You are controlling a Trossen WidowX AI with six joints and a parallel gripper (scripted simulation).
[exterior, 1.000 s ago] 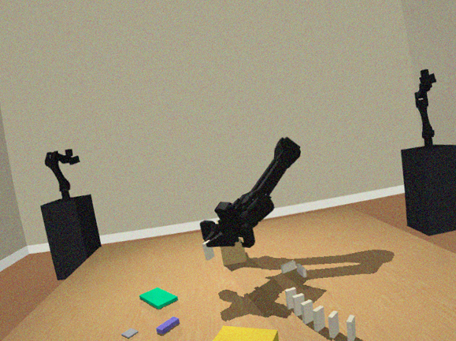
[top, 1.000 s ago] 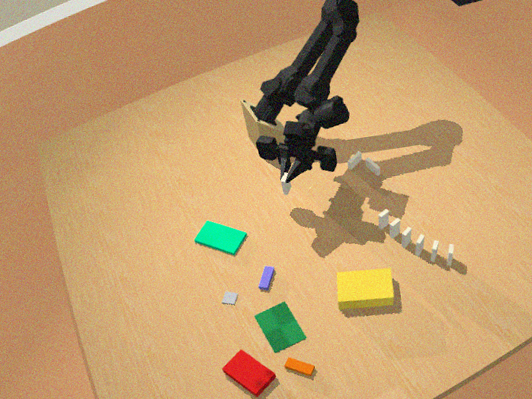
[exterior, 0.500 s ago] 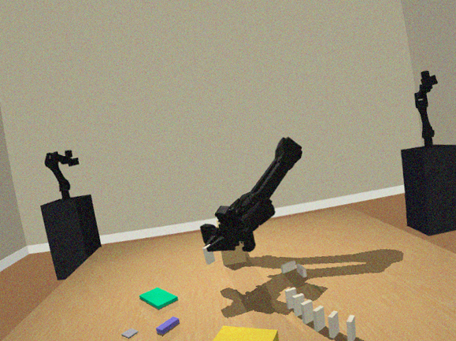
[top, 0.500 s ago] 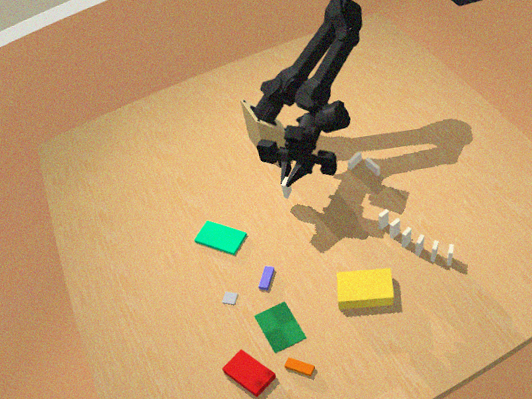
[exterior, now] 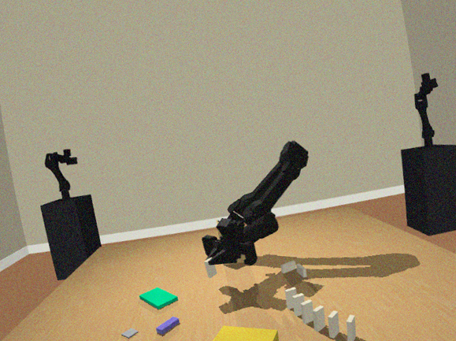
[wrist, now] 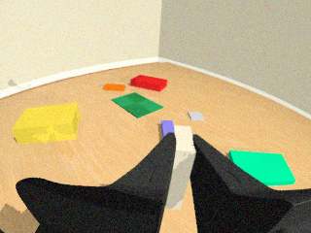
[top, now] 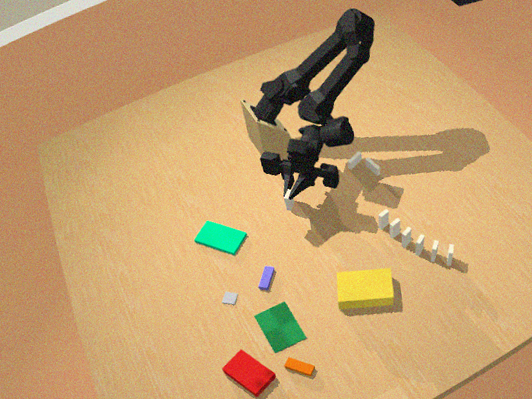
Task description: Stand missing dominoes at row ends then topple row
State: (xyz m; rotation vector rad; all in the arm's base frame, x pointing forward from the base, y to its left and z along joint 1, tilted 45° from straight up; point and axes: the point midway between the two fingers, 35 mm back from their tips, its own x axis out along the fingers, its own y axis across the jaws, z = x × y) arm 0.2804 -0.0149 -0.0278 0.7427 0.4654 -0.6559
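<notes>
My gripper tip is 11 cm to the left of the purple block, 11 cm short of it and 11 cm above it. Also, from my gripper tip: grey tile 20 cm to the right, 12 cm ahead, 11 cm below; bright green plate 17 cm to the right, 11 cm below, 5 cm behind; yellow block 24 cm ahead, 10 cm below, 7 cm to the left.
</notes>
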